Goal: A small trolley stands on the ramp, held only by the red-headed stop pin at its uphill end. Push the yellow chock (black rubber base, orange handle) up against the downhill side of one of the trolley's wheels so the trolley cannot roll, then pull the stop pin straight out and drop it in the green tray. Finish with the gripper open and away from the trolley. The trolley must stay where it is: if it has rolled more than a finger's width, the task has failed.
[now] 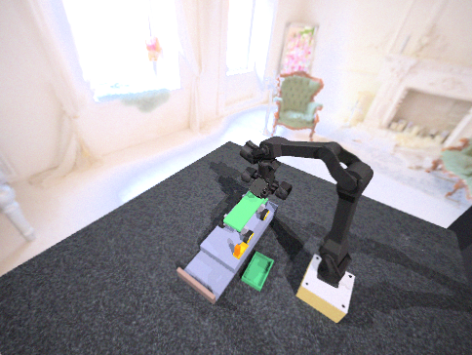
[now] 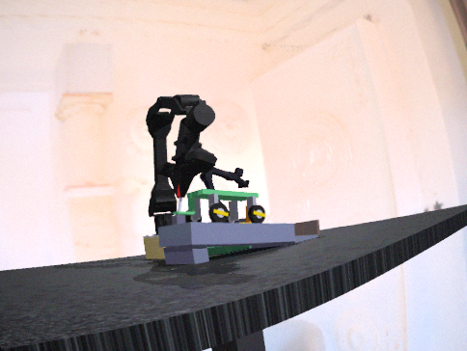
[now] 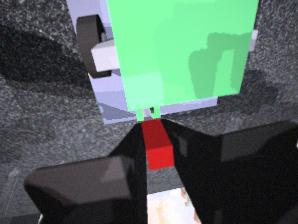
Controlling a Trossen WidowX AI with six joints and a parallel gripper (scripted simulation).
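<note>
The green tray is 90 mm behind my gripper tip, 220 mm to the left of it and 170 mm below it. The rest, counted from my gripper tip: green trolley 30 mm ahead, 110 mm to the left, 40 mm below; then red-headed stop pin right at my gripper tip; then ramp 30 mm ahead, 110 mm to the left, 110 mm below.
</note>
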